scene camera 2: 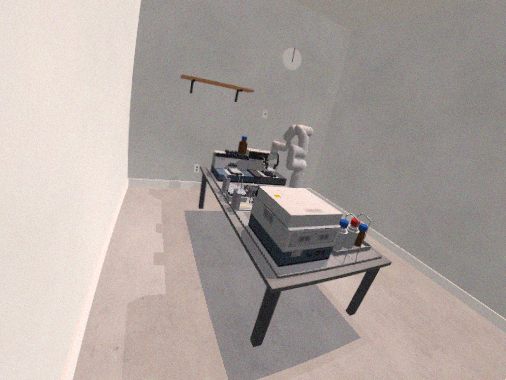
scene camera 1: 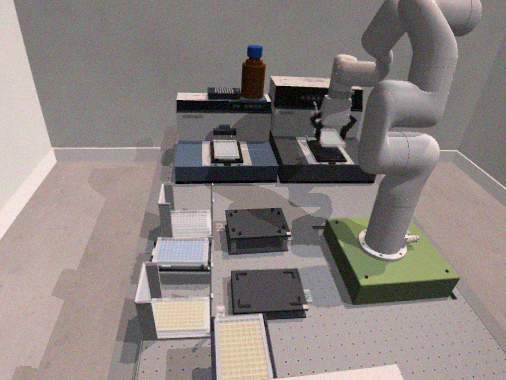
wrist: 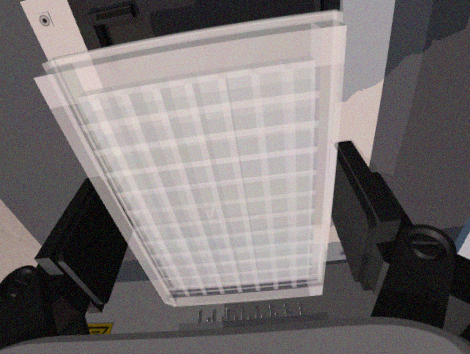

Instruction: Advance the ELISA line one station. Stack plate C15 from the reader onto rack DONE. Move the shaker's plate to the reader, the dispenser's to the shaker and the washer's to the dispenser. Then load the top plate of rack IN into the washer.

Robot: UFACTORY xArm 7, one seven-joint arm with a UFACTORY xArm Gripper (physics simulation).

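Frame: origin at the arm's base, x ahead, y left, z up, level; millimetres.
Where they show: gripper, fingertip midpoint: [scene camera 2: 269,169] [scene camera 1: 329,139] [wrist: 220,188]; arm's base, link origin: [scene camera 1: 381,245].
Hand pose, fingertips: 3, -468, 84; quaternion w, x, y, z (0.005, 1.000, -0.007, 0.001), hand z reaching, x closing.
Things, the pixels of their top centre, and the offset from my fingertips, as dx, dy, dz. "pt": a spot on its surface instead.
- black nest, surface spot: [scene camera 1: 325,151] pt +9, +6, -45
- dark rear-right instrument, surface spot: [scene camera 1: 295,167] pt +138, +77, -70
- white plate, top centre: [scene camera 1: 226,147] +374, -19, -40
- blue-based rear-left instrument, surface spot: [scene camera 1: 190,172] pt +500, +66, -90
- yellow-welled plate, top centre: [scene camera 1: 242,347] +406, +763, -2
- clear gridded plate, top centre: [scene camera 1: 188,219] +504, +305, -101
- yellow plate, top centre: [scene camera 1: 179,313] [scene camera 2: 242,204] +519, +607, -114
- blue plate, top centre: [scene camera 1: 181,249] +516, +461, -67
- amber bottle, surface spot: [scene camera 1: 253,80] [scene camera 2: 243,147] pt +270, -152, +165
- large white-topped instrument, top centre: [scene camera 2: 298,198] +410, +1049, +134
- bottle tray, surface spot: [scene camera 2: 370,245] pt -141, +1231, -109
My gripper [scene camera 1: 331,133] [wrist: 220,188] is shut on a clear, white-gridded plate [scene camera 1: 333,139] [wrist: 215,165]. It holds the plate slightly above the black nest [scene camera 1: 325,151] of the dark rear-right instrument [scene camera 1: 295,167]. A white plate [scene camera 1: 226,149] sits in the nest of the blue-based rear-left instrument [scene camera 1: 190,172]. A yellow-welled plate [scene camera 1: 242,347] lies at the front. Along the left, a clear gridded plate [scene camera 1: 191,223] and a yellow plate [scene camera 1: 181,316] stand in racks, with a blue plate [scene camera 1: 181,251] between them. Labels are too blurred to read.
Two black stations [scene camera 1: 257,222] [scene camera 1: 268,290] stand mid-table. An amber bottle [scene camera 1: 253,80] [scene camera 2: 243,146] stands on the rear-left instrument. The arm's green base [scene camera 1: 415,260] is at the right. A large white-topped instrument [scene camera 2: 300,202] and a bottle tray [scene camera 2: 370,245] are at the near end.
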